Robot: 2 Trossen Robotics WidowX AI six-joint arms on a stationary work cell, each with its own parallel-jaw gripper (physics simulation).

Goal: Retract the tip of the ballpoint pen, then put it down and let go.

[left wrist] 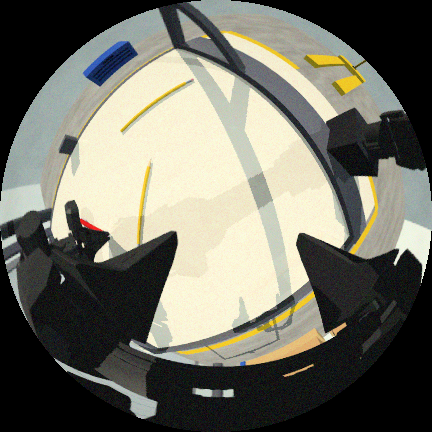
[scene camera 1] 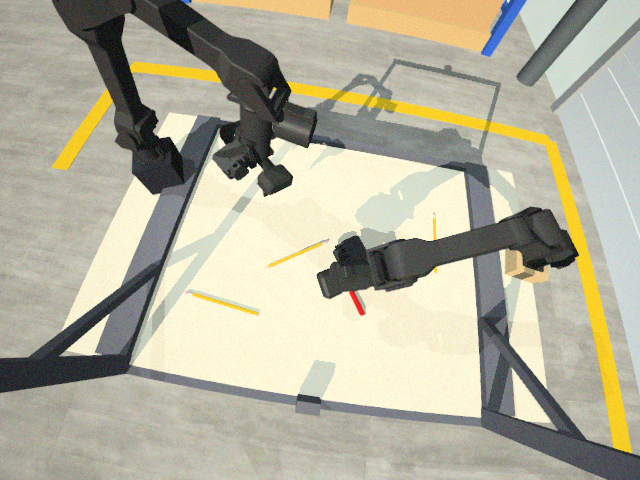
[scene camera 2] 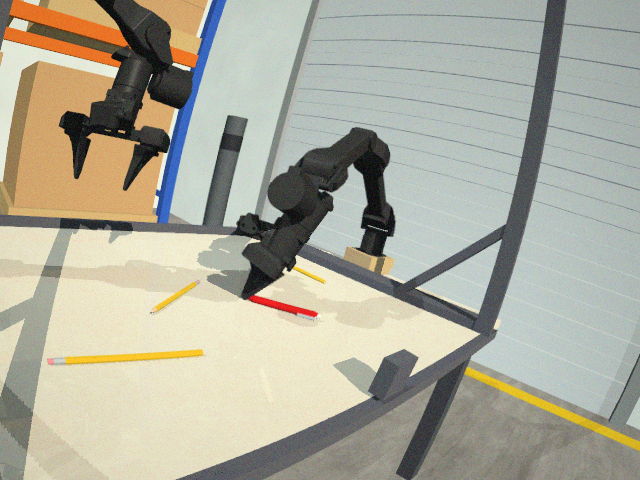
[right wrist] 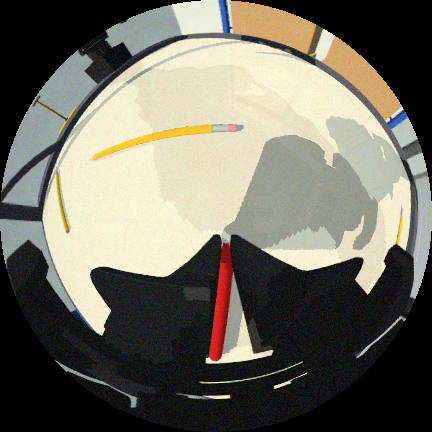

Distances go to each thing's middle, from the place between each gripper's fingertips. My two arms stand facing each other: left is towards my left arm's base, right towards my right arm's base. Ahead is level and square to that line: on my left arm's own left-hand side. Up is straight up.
Scene:
Now: left hand 160 mm past the red ballpoint pen (right wrist: 225, 269), 290 mm to the left of it and 140 mm above it. Also, from my left hand: tan block (scene camera 1: 513, 259) 40 mm ahead, 770 mm to the right, 120 mm below; small grey block (scene camera 2: 395, 369) 430 mm behind, 240 mm to the right, 120 mm below.
My right hand is 50 mm past the red ballpoint pen and 40 mm to the left of it. Also, from my right hand: tan block: 150 mm ahead, 520 mm to the right, 20 mm above; small grey block: 320 mm behind, 10 mm to the left, 30 mm above.

